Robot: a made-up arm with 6 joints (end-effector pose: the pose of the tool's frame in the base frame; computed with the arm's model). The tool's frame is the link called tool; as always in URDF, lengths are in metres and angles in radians. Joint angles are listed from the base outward.
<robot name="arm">
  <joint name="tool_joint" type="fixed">
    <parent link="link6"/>
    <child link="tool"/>
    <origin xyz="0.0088 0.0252 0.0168" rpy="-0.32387 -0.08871 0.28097"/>
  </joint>
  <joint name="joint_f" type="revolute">
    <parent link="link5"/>
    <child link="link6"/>
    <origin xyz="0.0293 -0.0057 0.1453" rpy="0 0 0"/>
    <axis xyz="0 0 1"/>
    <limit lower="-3.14" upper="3.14" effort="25" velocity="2.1"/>
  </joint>
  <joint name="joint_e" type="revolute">
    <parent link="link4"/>
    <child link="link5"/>
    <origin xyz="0.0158 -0.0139 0.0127" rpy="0 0 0"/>
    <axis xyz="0 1 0"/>
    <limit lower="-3.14" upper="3.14" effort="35" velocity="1.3"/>
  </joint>
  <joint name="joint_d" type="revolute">
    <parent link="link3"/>
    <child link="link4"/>
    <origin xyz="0.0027 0.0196 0.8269" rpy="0 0 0"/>
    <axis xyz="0 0 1"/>
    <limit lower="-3.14" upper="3.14" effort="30" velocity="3"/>
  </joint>
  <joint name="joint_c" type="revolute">
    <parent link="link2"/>
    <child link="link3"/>
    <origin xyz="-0.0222 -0.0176 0.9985" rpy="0 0 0"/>
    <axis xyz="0 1 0"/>
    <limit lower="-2.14" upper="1.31" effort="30" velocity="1.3"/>
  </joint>
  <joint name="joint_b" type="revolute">
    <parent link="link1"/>
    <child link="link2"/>
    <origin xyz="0.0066 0.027 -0.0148" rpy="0 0 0"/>
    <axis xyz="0 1 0"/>
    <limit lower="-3.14" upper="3.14" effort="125" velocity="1.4"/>
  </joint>
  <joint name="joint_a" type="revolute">
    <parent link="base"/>
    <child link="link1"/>
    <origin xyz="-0.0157 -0.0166 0.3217" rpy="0 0 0"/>
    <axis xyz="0 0 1"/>
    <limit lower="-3.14" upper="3.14" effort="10" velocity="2.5"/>
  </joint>
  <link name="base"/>
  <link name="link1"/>
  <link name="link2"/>
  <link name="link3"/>
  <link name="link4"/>
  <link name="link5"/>
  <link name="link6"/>
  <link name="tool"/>
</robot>
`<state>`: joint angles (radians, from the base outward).
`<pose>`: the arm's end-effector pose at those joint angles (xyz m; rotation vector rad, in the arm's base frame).
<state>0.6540 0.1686 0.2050 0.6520 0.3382 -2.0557</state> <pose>0.4339 0.4128 2.1615 -0.9668 0.2276 -0.3598</pose>
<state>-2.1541 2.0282 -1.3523 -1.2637 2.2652 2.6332</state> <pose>-0.8647 -1.1027 0.4495 0.1808 -2.3444 -1.3988</pose>
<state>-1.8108 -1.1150 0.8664 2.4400 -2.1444 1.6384</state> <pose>0.1791 0.9492 1.4835 1.5769 2.2581 -1.4502</pose>
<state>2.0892 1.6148 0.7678 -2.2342 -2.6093 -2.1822</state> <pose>-0.8668 1.1984 -0.2632 0.6143 -1.5298 1.6645</pose>
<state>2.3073 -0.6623 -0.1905 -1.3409 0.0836 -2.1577</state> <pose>0.9567 -1.0102 1.7216 -0.0829 0.8658 -0.6938</pose>
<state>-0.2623 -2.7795 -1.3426 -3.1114 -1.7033 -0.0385</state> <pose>0.2819 -0.0672 -1.2386 2.5827 -0.4963 -1.2486</pose>
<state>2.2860 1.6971 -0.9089 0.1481 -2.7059 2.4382</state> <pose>-0.9622 1.0920 0.7289 0.0213 2.0332 -0.5428</pose>
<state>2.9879 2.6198 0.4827 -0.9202 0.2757 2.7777</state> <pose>-0.5494 0.1189 -1.5397 -1.2616 2.6077 0.6513</pose>
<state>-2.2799 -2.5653 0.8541 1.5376 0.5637 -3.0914</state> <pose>1.0616 1.0113 -0.6261 1.1599 1.0672 1.5774</pose>
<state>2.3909 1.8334 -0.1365 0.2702 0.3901 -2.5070</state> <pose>-1.4366 1.2879 -0.1751 -1.9375 -1.4466 0.2312</pose>
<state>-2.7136 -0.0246 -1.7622 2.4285 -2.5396 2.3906</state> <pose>0.6678 0.2947 1.2352 0.9996 0.0731 -2.4758</pose>
